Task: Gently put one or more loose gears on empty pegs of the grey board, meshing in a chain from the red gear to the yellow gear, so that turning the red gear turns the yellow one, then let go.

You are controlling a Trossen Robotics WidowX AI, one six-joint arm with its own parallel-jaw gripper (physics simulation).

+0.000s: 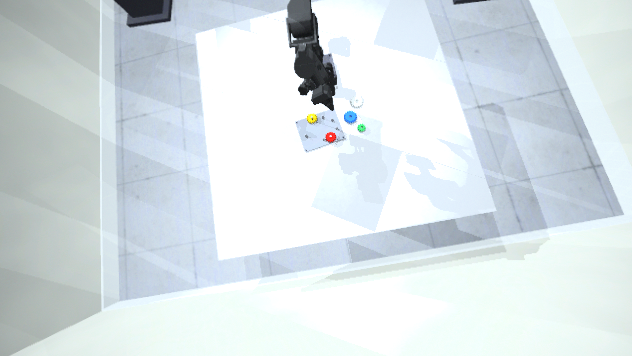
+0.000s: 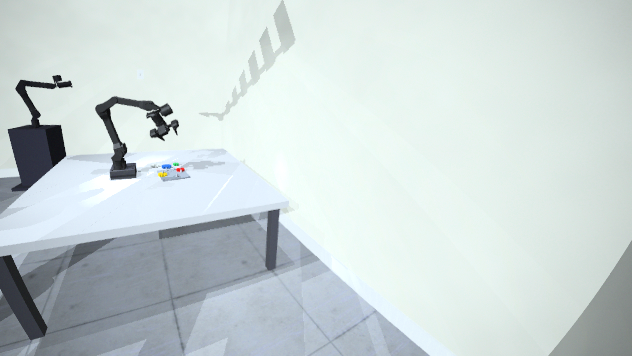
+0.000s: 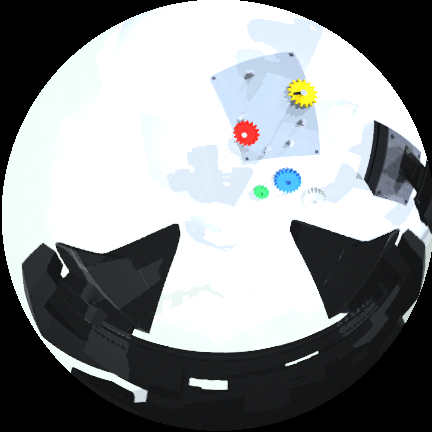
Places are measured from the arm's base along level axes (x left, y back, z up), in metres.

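Where they show: gripper, fingertip midpoint: (image 1: 333, 102) (image 2: 171, 137) (image 3: 236, 227); arm's base, origin of the base link: (image 2: 119, 168).
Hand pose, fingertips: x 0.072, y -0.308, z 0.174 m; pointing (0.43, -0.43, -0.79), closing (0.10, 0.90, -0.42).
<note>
Things, the pixels of their centre, and the offset from my fingertips. Level surfaces: height alone.
- grey board, body centre: (image 3: 270, 107) (image 1: 319, 128) (image 2: 172, 172) dy -0.001, dx -0.069, dz -0.215 m
- yellow gear, body centre: (image 3: 302, 92) (image 1: 311, 118) (image 2: 162, 174) dy +0.055, dx -0.104, dz -0.213 m
- red gear, body centre: (image 3: 245, 133) (image 1: 330, 137) dy -0.052, dx -0.015, dz -0.214 m
- loose blue gear, body centre: (image 3: 287, 180) (image 1: 350, 117) (image 2: 166, 166) dy +0.048, dx +0.088, dz -0.222 m
- smaller green gear, body centre: (image 3: 261, 191) (image 1: 361, 127) (image 2: 175, 164) dy -0.013, dx +0.139, dz -0.222 m
- white gear, body centre: (image 3: 313, 199) (image 1: 356, 101) dy +0.127, dx +0.126, dz -0.222 m
- white table, its level: dz -0.230 m
The grey board (image 1: 317, 144) (image 2: 184, 176) (image 3: 265, 97) lies flat on the table. The yellow gear (image 1: 312, 118) (image 2: 163, 175) (image 3: 308, 95) and the red gear (image 1: 330, 137) (image 2: 180, 170) (image 3: 251, 131) sit on it, apart, with several empty pegs around them. Beside the board lie the loose blue gear (image 1: 350, 117) (image 2: 166, 166) (image 3: 287, 176), the smaller green gear (image 1: 361, 128) (image 2: 176, 164) (image 3: 261, 192) and the white gear (image 1: 356, 102) (image 3: 314, 198), which is faint against the table. My gripper (image 2: 169, 136) (image 3: 236, 227) is open and empty, well above the table.
The arm's base (image 2: 123, 171) (image 3: 392, 165) stands on the white table (image 1: 260, 200) (image 2: 200, 200) near the board and gears. A second arm (image 2: 37, 84) stands on a dark pedestal (image 2: 36, 152) behind the table. A pale wall (image 2: 450, 150) rises past the table's far side.
</note>
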